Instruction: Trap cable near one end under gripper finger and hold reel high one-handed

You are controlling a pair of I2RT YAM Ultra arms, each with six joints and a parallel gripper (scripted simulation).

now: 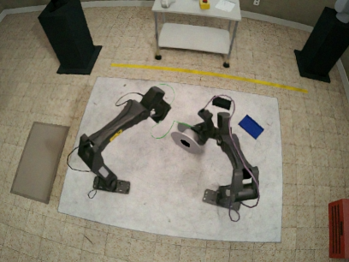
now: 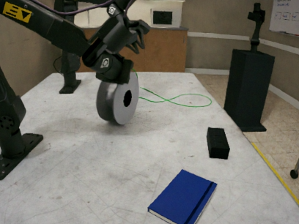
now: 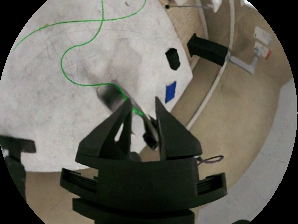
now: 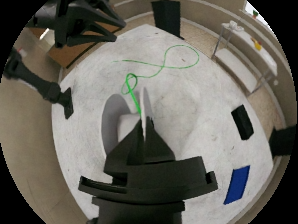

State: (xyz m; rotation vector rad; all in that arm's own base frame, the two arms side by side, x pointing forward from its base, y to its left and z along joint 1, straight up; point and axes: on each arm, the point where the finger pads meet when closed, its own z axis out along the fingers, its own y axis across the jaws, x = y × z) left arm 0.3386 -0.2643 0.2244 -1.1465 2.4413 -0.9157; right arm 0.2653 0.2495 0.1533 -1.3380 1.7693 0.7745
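Now: the grey reel 7 cm below my right hand, 3 cm behind it and 1 cm to the left of it. Round my right hand: black block: 26 cm ahead, 16 cm to the right, 14 cm below; blue notebook: 34 cm to the right, 15 cm below, 13 cm ahead.
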